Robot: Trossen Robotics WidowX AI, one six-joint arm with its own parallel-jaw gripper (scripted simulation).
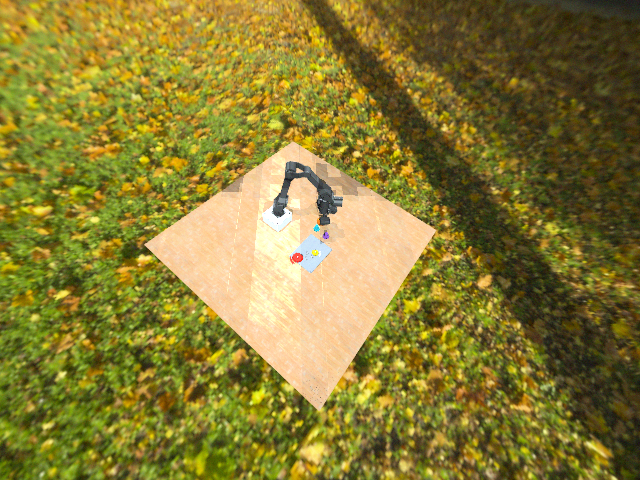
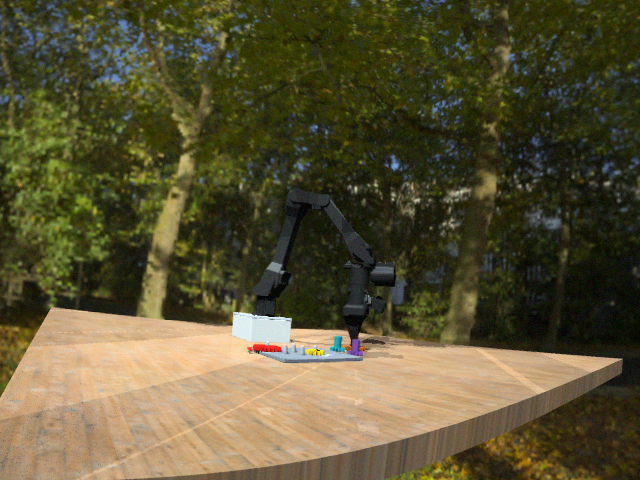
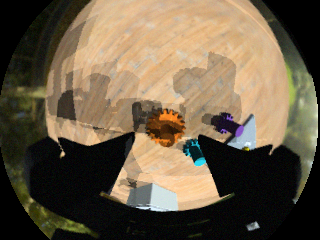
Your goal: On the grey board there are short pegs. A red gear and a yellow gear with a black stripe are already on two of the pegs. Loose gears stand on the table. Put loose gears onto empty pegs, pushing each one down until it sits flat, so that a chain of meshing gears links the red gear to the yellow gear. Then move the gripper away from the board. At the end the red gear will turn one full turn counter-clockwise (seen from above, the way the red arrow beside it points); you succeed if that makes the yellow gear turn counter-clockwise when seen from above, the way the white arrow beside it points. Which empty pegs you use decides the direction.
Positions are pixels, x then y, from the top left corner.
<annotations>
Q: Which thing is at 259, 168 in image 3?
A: My gripper.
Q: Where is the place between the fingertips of my gripper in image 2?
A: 354, 339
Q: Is my gripper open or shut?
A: Open.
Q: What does my gripper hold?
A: Nothing.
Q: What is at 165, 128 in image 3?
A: An orange gear.
</annotations>
